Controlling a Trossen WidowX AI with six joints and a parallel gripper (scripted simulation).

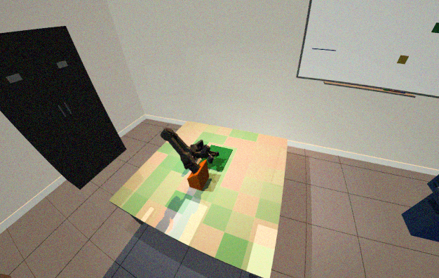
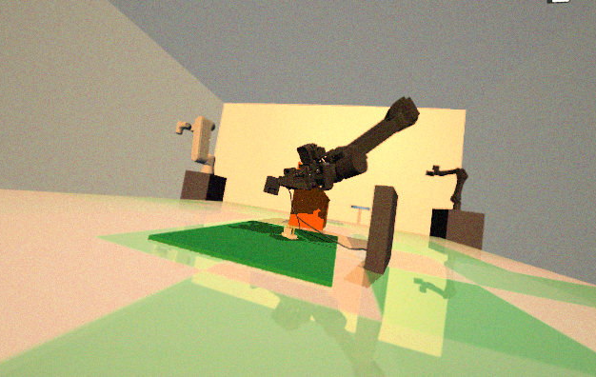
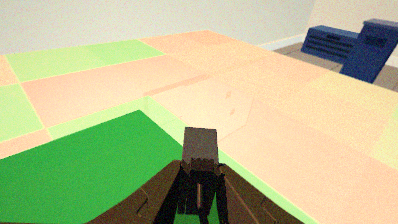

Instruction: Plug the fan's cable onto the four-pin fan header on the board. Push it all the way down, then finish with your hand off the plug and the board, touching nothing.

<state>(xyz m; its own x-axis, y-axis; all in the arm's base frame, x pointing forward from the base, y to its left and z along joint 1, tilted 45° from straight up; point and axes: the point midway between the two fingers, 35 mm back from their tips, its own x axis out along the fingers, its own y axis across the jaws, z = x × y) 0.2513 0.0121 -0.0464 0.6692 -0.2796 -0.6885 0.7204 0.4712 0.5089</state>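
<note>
The four-pin fan header is 12 cm below my gripper tip, 6 cm to the left of it and 4 cm ahead of it. From my gripper tip the other things lie so: dark fan (22 cm to the left, 8 cm ahead, 6 cm below); then fan plug (1 cm below); then board (13 cm below, 6 cm ahead, 4 cm to the left).
</note>
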